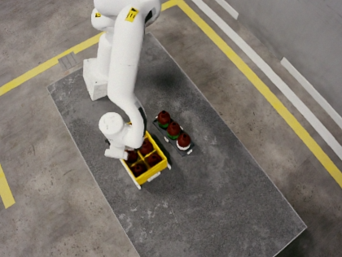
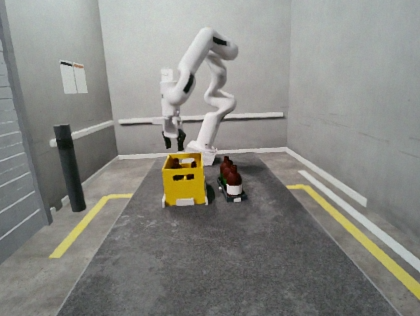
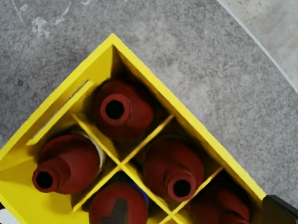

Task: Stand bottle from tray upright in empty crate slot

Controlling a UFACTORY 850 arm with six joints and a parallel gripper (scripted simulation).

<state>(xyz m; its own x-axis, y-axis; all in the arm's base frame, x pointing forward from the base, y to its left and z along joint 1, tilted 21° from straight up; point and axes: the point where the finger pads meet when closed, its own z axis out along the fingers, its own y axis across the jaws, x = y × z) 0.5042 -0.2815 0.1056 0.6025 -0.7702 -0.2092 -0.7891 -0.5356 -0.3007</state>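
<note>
Right now the glass bottle is 27 cm to the left of my hand, 16 cm below it and 4 cm ahead of it. Round my hand: dark tray 27 cm to the left, 23 cm below, 4 cm ahead; yellow crate 16 cm below, 4 cm to the left, 1 cm ahead.
</note>
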